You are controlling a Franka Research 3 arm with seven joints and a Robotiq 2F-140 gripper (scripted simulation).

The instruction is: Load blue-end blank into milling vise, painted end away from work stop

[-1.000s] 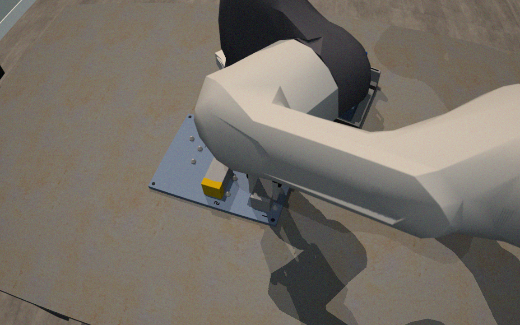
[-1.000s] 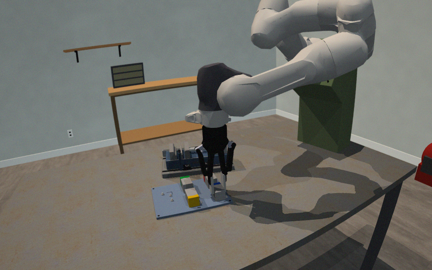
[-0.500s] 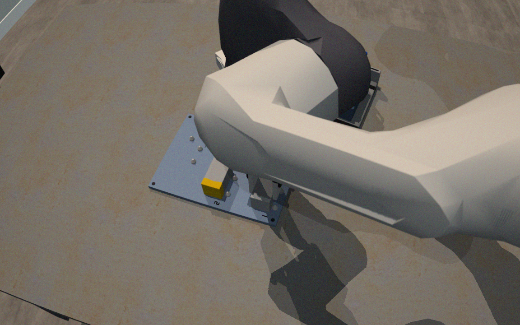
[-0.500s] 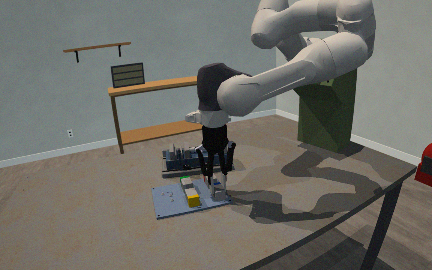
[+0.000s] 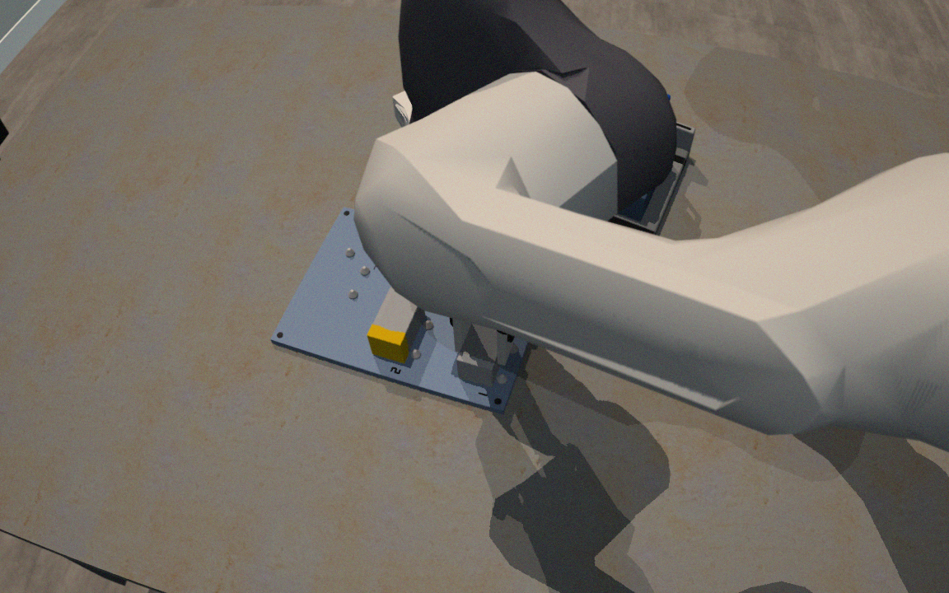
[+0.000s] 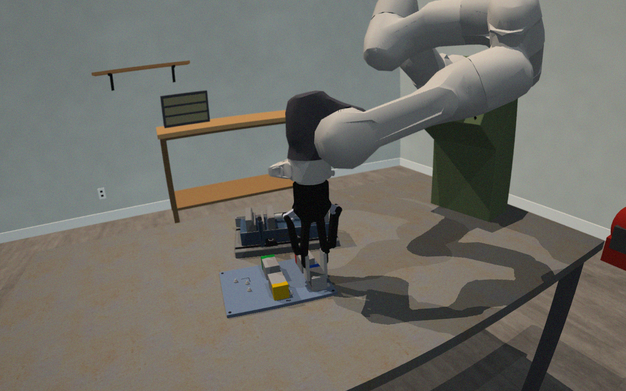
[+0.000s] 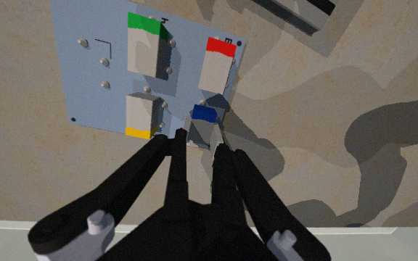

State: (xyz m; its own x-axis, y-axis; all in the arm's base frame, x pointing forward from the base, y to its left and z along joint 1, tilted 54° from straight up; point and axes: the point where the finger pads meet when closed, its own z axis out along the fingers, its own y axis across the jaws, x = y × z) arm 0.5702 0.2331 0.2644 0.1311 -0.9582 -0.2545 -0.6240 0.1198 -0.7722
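Right now the work stop is 22 cm to the right of my hand, 13 cm ahead of it and 3 cm above it. From my hand the other things lie so: blue-ended blank: 4 cm below; then red-ended blank: 9 cm to the right, 4 cm below, 2 cm ahead; then yellow-ended blank: 9 cm ahead, 4 cm below, 2 cm to the left.
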